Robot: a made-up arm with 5 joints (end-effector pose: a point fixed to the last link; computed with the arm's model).
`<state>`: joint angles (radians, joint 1 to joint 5).
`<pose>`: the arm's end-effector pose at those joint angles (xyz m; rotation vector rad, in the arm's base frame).
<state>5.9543 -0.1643 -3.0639 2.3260 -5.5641</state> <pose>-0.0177 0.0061 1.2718 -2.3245 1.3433 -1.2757</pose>
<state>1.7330 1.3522 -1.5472 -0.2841 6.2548</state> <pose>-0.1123 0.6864 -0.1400 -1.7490 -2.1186 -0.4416</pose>
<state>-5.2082 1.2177 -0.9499 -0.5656 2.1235</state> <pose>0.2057 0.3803 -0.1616 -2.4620 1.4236 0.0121</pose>
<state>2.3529 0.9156 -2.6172 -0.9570 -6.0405</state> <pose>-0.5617 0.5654 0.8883 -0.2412 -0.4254 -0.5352</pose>
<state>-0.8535 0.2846 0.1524 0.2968 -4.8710</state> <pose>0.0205 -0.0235 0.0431 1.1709 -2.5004 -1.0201</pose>
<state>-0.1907 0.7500 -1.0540 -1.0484 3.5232</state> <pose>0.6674 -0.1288 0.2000 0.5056 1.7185 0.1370</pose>
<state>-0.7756 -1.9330 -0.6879 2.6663 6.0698</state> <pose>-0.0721 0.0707 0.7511 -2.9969 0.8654 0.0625</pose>
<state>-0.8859 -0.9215 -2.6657 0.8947 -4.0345</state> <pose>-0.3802 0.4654 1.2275 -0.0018 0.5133 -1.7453</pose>
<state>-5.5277 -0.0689 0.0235 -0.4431 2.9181</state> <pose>0.2270 0.2138 0.1677 -1.2530 2.3520 0.1746</pose>
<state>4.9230 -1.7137 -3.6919 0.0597 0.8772</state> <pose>-0.1501 0.7021 -0.1471 -1.1468 2.3613 1.2905</pose>
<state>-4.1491 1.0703 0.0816 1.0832 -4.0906</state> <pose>0.1314 -0.2081 0.1871 0.9580 -0.0280 1.0990</pose>
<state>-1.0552 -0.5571 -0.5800 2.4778 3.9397</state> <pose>0.1574 -0.2777 0.5056 -1.4430 -1.0837 -0.1834</pose>
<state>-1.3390 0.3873 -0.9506 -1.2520 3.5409</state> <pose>0.1516 -0.6422 0.4218 1.0464 0.8843 -0.7939</pose>
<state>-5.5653 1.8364 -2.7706 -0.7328 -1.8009</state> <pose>0.6881 0.6009 0.1299 0.5256 1.6330 1.6187</pose>
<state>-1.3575 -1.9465 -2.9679 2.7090 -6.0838</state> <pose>-0.1696 0.7830 0.2492 0.7809 -0.7702 1.8156</pose>
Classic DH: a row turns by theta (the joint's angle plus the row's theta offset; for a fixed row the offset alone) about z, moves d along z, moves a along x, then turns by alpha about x. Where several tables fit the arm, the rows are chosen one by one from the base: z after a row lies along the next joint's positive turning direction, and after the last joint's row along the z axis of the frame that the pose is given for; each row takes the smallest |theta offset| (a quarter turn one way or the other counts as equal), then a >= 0, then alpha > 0; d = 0 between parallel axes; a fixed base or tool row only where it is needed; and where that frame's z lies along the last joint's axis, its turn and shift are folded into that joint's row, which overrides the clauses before.
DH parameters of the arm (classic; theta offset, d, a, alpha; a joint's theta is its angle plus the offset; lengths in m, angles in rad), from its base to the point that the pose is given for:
joint 1: 0 0.405 0 -1.5708
joint 2: -1.3858 0 0.3479 0
joint 3: -0.4068 0 -0.5454 0
joint 4: -1.3489 0 -0.086 1.5708
joint 5: 3.1416 0.11 0 0

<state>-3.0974 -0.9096 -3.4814 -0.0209 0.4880</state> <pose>0.9029 0.0399 0.6701 0.2825 1.2521 0.4580</pose>
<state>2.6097 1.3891 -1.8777 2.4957 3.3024</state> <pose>-0.4891 0.2878 -0.0411 1.4474 -0.5224 2.3741</pose>
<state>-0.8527 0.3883 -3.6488 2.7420 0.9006</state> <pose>0.0893 -0.1022 1.1584 -1.9351 2.3249 -0.8019</pose>
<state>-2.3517 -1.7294 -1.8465 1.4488 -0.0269</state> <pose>0.4452 0.4492 0.9775 0.4121 -0.9524 0.6952</pose>
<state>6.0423 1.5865 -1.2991 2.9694 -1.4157</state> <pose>0.2257 -0.0554 -0.0894 0.1054 0.0702 1.4832</pose>
